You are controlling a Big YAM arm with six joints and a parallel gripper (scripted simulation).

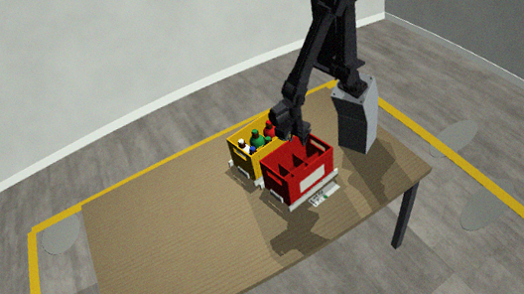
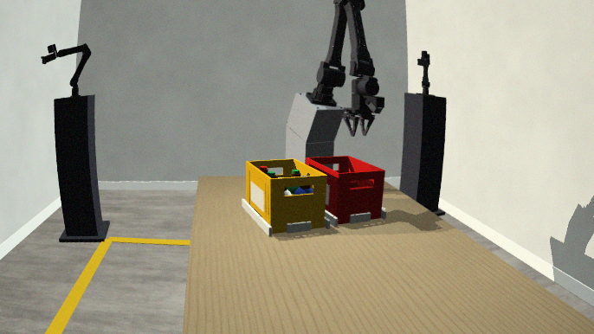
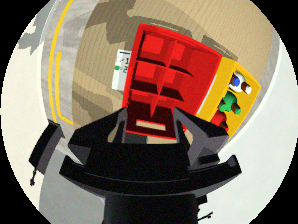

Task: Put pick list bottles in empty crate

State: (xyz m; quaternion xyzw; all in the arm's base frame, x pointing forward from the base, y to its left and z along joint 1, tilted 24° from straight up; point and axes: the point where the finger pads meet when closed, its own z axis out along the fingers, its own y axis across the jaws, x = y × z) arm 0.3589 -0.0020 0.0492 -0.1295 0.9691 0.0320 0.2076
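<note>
Now: the white bottle 9 cm ahead of my hand, 31 cm to the right of it and 20 cm below it. From my hand the other things lie so: pick list (4 cm behind, 10 cm to the left, 28 cm below); red crate (2 cm behind, 4 cm to the right, 20 cm below); blue-capped bottle (9 cm ahead, 23 cm to the right, 20 cm below).
</note>
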